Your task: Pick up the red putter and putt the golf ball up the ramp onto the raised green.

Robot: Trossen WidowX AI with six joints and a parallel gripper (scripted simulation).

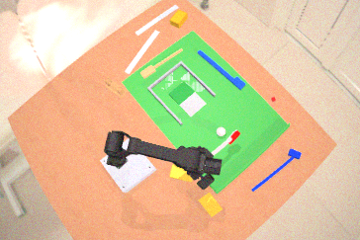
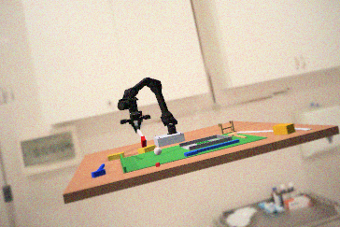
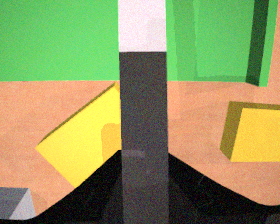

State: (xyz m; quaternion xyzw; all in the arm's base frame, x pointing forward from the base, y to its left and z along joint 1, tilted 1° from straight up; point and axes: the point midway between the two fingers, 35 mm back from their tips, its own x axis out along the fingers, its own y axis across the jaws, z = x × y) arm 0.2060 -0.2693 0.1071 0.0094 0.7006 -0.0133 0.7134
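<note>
Now: the red putter 120 mm ahead of my gripper tip. Also, from my gripper tip: green mat: 270 mm ahead, 210 mm to the left, 130 mm below; then red dot: 530 mm ahead, 120 mm below, 10 mm to the right; then white golf ball: 220 mm ahead, 100 mm below, 60 mm to the left.
</note>
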